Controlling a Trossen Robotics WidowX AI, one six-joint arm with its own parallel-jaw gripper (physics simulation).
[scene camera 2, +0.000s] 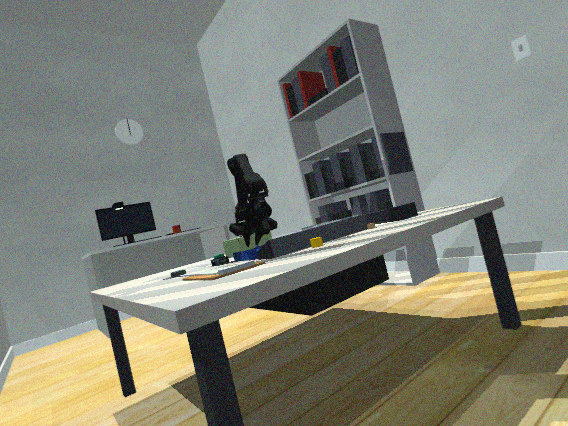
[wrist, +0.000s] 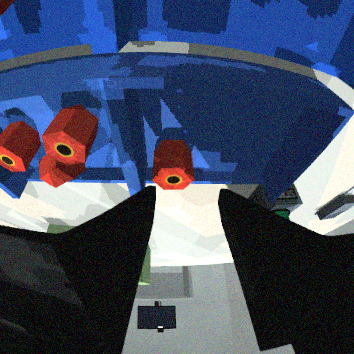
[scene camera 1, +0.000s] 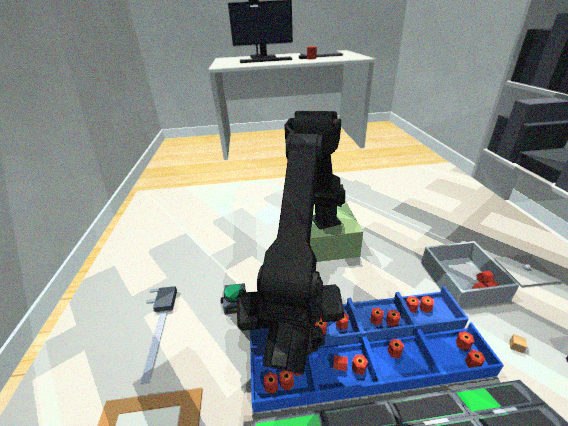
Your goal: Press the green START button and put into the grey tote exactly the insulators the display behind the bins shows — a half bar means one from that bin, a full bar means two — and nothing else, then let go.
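Seen in the pictures: gripper, fingertip midpoint: (scene camera 2: 252, 245) (wrist: 187, 194); arm's base at its link origin: (scene camera 1: 325, 220).
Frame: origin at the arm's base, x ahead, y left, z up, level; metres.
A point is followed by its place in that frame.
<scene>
My gripper (scene camera 1: 292, 369) (scene camera 2: 247, 243) @(x 0.220, y -0.188, z -0.042 m) (wrist: 187, 194) @(x 0.220, y -0.188, z -0.042 m) is partly open and empty, low over the left end of the blue bins (scene camera 1: 430, 331) (scene camera 2: 245, 256) @(x 0.266, y -0.271, z -0.070 m) (wrist: 225, 115) @(x 0.245, y -0.215, z -0.078 m). In the wrist view one red insulator (wrist: 173, 162) @(x 0.231, y -0.182, z -0.058 m) stands in the end bin just ahead of the fingertips, not between them. More insulators (scene camera 1: 395, 347) (wrist: 70, 132) sit in the other bins. The arm hides the back left bin in scene camera 1. The grey tote (scene camera 1: 434, 272) @(x 0.214, y 0.188, z -0.063 m) holds red insulators (scene camera 1: 485, 280) @(x 0.275, y 0.278, z -0.063 m). The green START button (scene camera 1: 233, 291) @(x 0.121, y -0.280, z -0.043 m) (scene camera 2: 218, 257) @(x 0.131, y -0.292, z -0.054 m) is left of the arm. The display (scene camera 1: 357, 416) @(x 0.436, y -0.149, z -0.037 m) shows green bars, cut off by the frame.
A caliper-like tool (scene camera 1: 165, 298) @(x 0.067, y -0.431, z -0.065 m) and a wood-framed board (scene camera 1: 152, 400) @(x 0.285, y -0.455, z -0.078 m) lie to the left. A wooden block (scene camera 1: 518, 343) @(x 0.418, y 0.203, z -0.064 m) lies right of the bins. A yellow block (scene camera 2: 316, 242) @(x 0.565, y -0.222, z -0.069 m) is near the table edge. A thin plate (scene camera 1: 537, 275) @(x 0.298, y 0.417, z -0.076 m) lies beside the tote. The arm stands on a green base (scene camera 1: 337, 245) @(x 0.069, y 0.003, z -0.035 m).
</scene>
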